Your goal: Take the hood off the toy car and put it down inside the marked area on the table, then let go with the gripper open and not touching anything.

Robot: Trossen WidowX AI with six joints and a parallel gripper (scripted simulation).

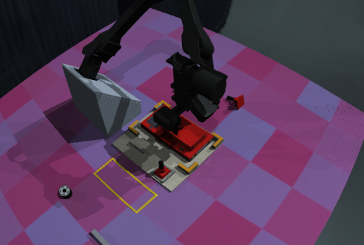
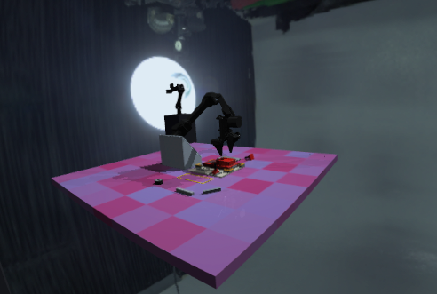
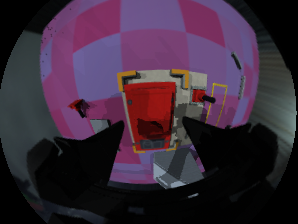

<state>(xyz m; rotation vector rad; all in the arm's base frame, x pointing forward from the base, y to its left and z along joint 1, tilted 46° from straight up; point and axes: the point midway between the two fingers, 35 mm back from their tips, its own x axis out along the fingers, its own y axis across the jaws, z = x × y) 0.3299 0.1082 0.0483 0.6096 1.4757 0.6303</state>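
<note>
Right now the red hood is 4 cm below my gripper tip. From my gripper tip the other things lie so: small wheel: 40 cm to the right, 13 cm behind, 7 cm below; grey flat panel: 16 cm to the left, 11 cm behind, 8 cm below; grey base plate: 7 cm below, 3 cm to the right, 3 cm behind.
</note>
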